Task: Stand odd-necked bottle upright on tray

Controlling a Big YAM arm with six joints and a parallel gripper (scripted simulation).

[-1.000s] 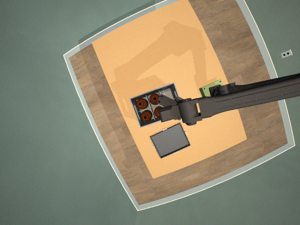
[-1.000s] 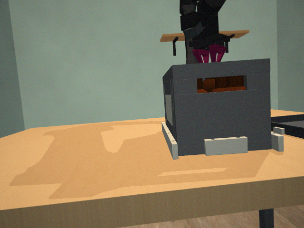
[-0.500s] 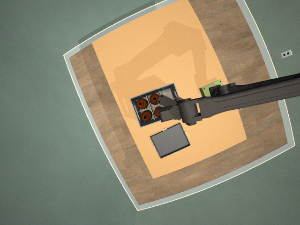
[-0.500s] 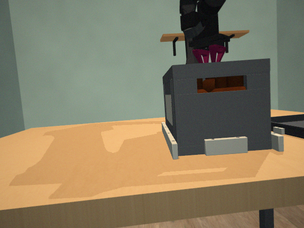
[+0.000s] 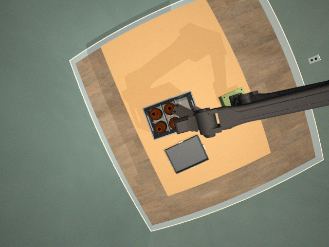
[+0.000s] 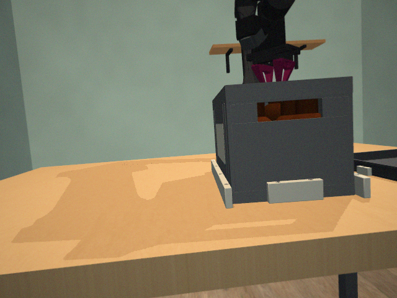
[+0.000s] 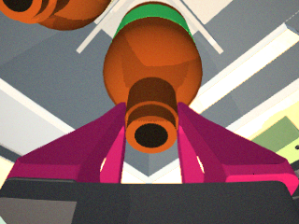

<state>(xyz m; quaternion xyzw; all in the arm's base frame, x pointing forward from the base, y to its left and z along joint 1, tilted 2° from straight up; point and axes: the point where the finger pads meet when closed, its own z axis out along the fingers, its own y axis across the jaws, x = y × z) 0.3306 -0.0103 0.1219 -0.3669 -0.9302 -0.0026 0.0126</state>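
Right now my hand is 10 cm above the dark grey crate, 9 cm short of it and 4 cm to the left of it. The rest, counted from my hand: grey tray (24 cm to the left, 17 cm below, 8 cm ahead).
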